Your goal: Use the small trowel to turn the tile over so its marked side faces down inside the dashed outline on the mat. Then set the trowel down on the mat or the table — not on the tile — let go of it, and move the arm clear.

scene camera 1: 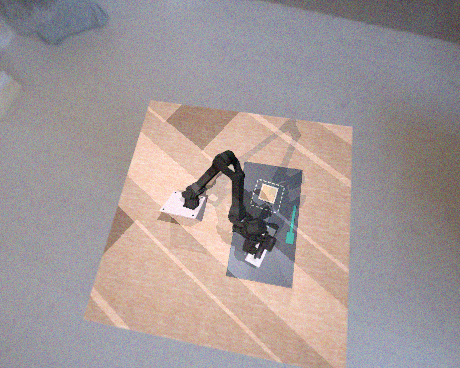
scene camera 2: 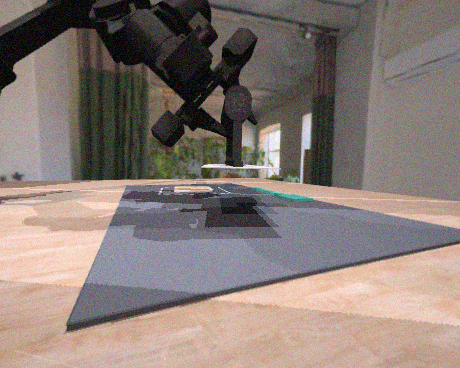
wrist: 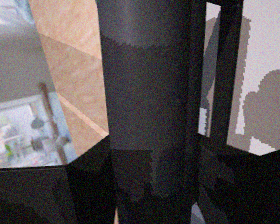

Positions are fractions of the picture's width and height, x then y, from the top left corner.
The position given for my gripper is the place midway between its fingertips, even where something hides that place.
I see my gripper (scene camera 2: 0.54,0.36) and a grey mat (scene camera 2: 0.34,0.68).
My gripper shows as well in the wrist view (wrist: 0.53,0.60). The grey mat also shows in scene camera 1 (scene camera 1: 0.60,0.72).
